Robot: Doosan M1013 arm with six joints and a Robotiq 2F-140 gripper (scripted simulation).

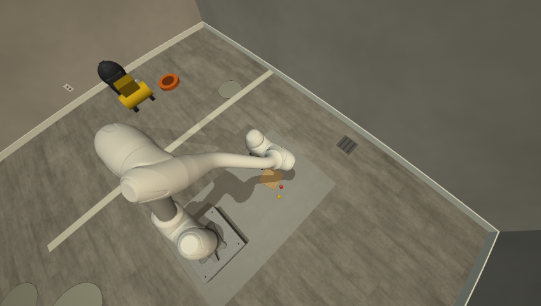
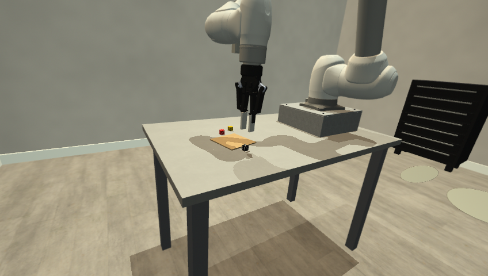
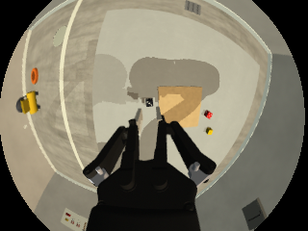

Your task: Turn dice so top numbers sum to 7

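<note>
Right now the small white die is 10 cm below my hand. Round my hand: tan mat (11 cm below, 10 cm to the right, 1 cm ahead); then yellow die (25 cm to the right, 10 cm below, 3 cm behind); then red die (20 cm to the right, 10 cm below, 3 cm ahead).
</note>
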